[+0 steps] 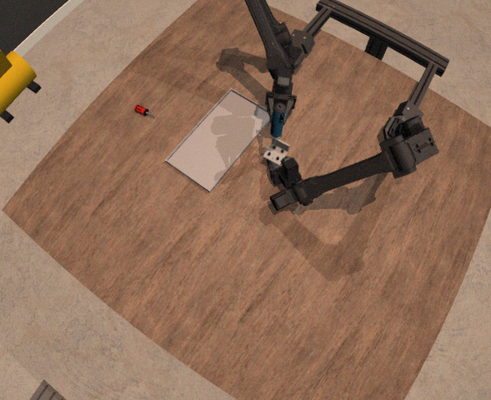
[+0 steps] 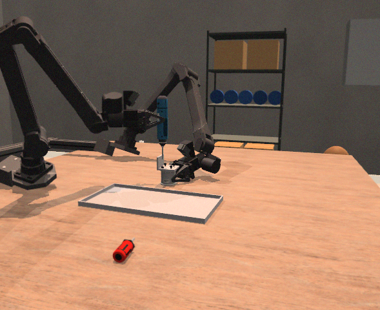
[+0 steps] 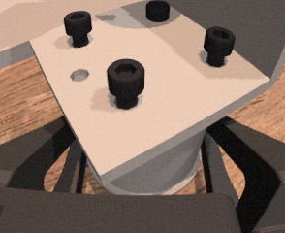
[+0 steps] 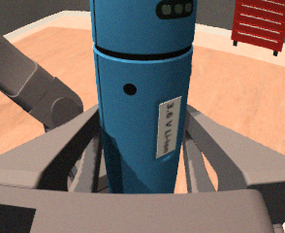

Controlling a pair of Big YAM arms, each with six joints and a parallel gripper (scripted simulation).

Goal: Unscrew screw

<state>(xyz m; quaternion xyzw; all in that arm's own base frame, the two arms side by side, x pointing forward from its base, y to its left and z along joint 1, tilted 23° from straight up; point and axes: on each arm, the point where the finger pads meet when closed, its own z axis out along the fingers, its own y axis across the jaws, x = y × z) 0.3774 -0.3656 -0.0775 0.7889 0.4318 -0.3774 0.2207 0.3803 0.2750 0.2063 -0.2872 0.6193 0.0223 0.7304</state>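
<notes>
My left hand is 10 mm below the joint module. From my left hand the other things lie so: shallow grey tray (60 mm ahead, 220 mm to the right, 20 mm below); pale l-shaped bracket (50 mm above); red manual screwdriver (180 mm ahead, 550 mm to the right, 10 mm below).
</notes>
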